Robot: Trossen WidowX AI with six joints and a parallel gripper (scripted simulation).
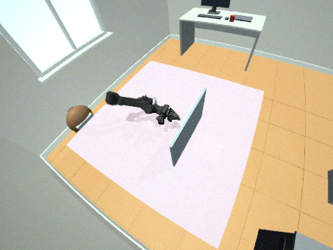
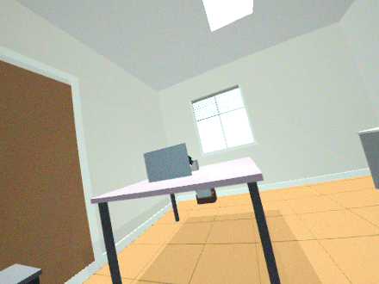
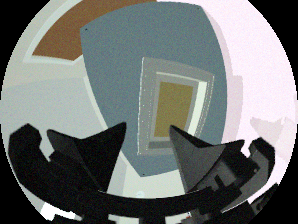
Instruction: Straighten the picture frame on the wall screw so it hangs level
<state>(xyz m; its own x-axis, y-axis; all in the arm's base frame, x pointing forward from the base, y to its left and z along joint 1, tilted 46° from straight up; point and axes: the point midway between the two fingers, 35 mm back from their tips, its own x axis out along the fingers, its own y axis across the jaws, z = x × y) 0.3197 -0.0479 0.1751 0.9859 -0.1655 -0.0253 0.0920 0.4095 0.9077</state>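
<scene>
My gripper tip is 6 cm short of the picture frame, 1 cm to the right of it and 5 cm above it. The rest, counted from my gripper tip: grey-blue wall panel (6 cm ahead, 1 cm to the right, 6 cm below).
</scene>
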